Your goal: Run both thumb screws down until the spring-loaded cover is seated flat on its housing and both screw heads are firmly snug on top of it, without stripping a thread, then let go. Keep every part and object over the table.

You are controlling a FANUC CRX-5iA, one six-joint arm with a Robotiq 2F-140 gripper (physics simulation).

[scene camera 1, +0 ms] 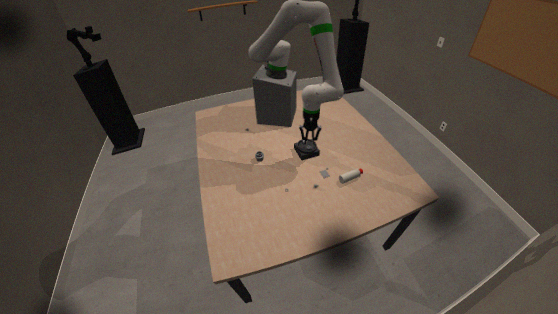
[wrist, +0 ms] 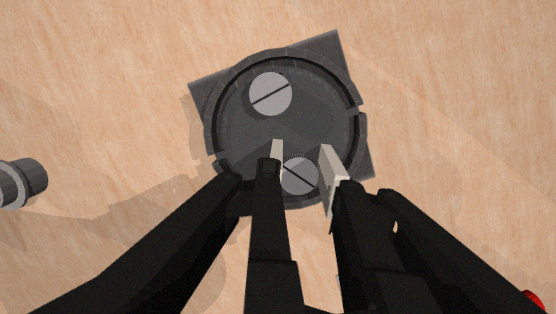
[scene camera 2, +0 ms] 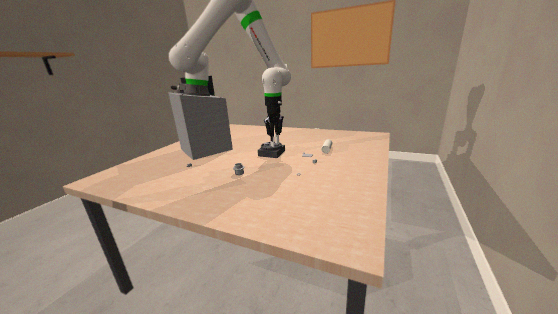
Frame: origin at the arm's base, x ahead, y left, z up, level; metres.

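Seen in the pictures: gripper, fingertip midpoint: (scene camera 1: 309, 147) (wrist: 299, 158) (scene camera 2: 275, 145); arm's base at its link origin: (scene camera 1: 276, 74) (scene camera 2: 197, 95).
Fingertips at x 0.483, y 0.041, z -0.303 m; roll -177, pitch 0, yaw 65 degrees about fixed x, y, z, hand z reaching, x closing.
Offsets run from my fingertips to a thing's top centre. "spot": to the spot under its first point.
The dark square housing @(0.022 m back, 0.005 m right, 0.006 m up) (scene camera 1: 313, 154) (scene camera 2: 270, 153) (wrist: 325, 44) stands on the table under the arm. Its round dark cover @(0.022 m back, 0.005 m right, 0.002 m up) (wrist: 315, 107) lies inside the ring; whether it is flat cannot be told. One thumb screw @(0.054 m back, 0.005 m right, 0.014 m up) (wrist: 270, 93) with a pale slotted head stands at the upper left of the cover in the wrist view, free of the fingers. The other thumb screw @(0.010 m ahead, 0.005 m right, 0.014 m up) (wrist: 300, 175) is at the lower edge, its slot running from upper left to lower right. My gripper (scene camera 1: 308, 141) (scene camera 2: 273, 141) (wrist: 299, 158) points down and is shut on this second screw's head, one pale fingertip at each side.
A dark ringed cylinder @(0.063 m back, 0.304 m right, 0.001 m down) (scene camera 1: 259, 156) (scene camera 2: 239, 169) (wrist: 25, 180) stands left of the housing. A pale bottle with a red cap @(0.280 m ahead, 0.148 m left, 0.000 m up) (scene camera 1: 350, 175) (scene camera 2: 327, 146) lies right of it. A small grey plate @(0.193 m ahead, 0.018 m left, 0.047 m down) (scene camera 1: 324, 174) (scene camera 2: 307, 155) and small parts @(spot: 0.269 m ahead, 0.080 m right, 0.035 m down) (scene camera 1: 315, 186) @(spot: 0.234 m ahead, 0.237 m right, 0.049 m down) (scene camera 1: 286, 190) @(spot: 0.372 m back, 0.313 m right, 0.040 m down) (scene camera 1: 247, 130) lie around.
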